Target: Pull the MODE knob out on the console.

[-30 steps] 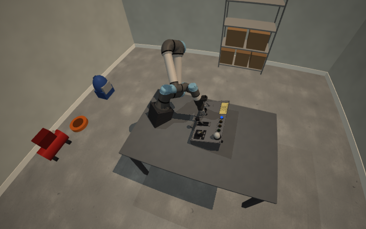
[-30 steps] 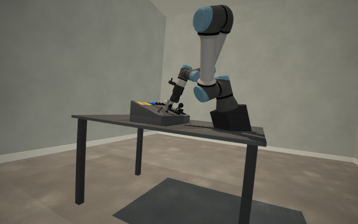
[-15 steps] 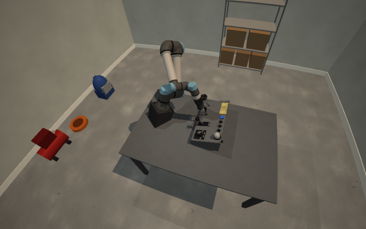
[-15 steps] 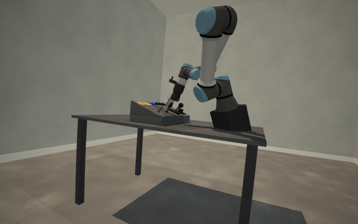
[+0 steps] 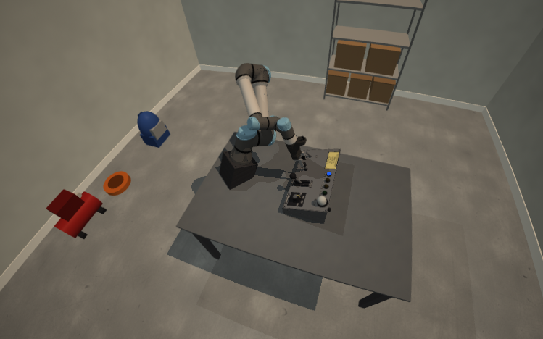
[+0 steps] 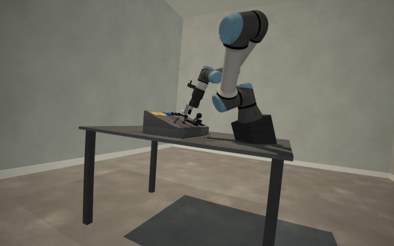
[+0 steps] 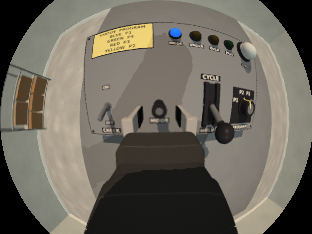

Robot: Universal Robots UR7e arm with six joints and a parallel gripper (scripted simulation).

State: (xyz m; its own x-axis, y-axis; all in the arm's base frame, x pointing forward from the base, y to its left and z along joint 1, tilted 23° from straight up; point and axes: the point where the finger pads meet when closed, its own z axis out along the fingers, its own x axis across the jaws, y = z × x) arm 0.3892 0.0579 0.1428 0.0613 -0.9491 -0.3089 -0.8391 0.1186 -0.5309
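Right now my hand is 40 mm above the mode knob and 10 mm short of it. Round my hand: black ball lever: 120 mm to the right, 50 mm below; then grey sloped console: 80 mm below, 50 mm to the right, 50 mm ahead; then rotary switch: 230 mm to the right, 60 mm below, 50 mm ahead.
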